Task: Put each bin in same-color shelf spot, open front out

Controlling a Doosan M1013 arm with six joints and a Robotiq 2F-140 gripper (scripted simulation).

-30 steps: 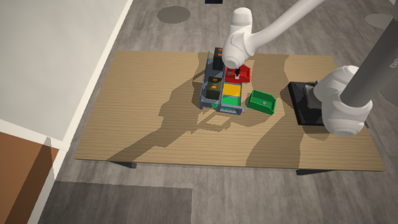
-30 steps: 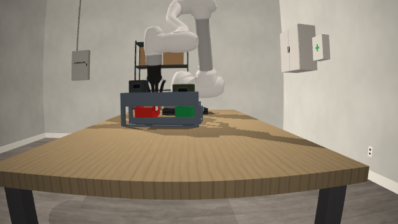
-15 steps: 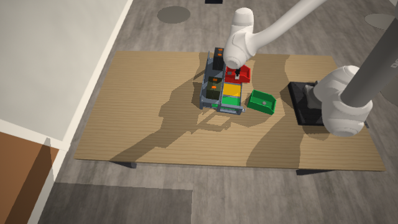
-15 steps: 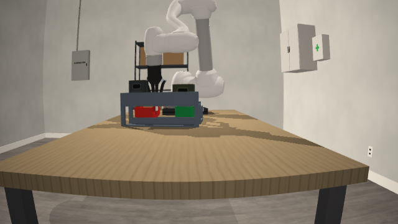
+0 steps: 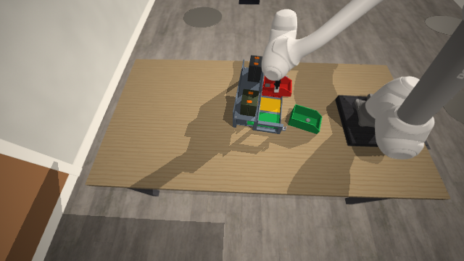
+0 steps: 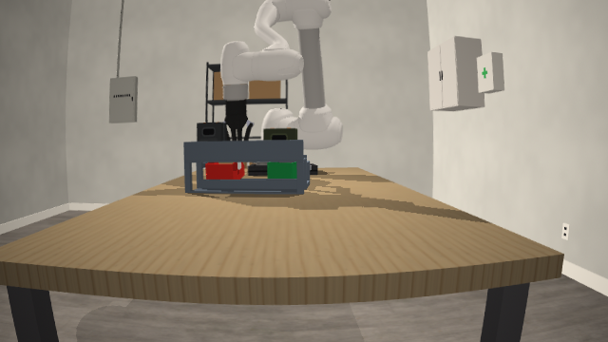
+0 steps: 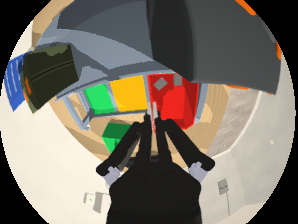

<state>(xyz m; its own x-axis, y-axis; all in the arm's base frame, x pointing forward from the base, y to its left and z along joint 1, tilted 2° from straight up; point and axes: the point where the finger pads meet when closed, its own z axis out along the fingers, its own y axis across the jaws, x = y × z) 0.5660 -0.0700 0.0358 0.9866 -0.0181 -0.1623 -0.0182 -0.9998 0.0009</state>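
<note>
The red bin is 50 mm to the right of my hand, 40 mm below it and 10 mm behind it. Round my hand: green bin (180 mm behind, 160 mm to the left, 60 mm below).
</note>
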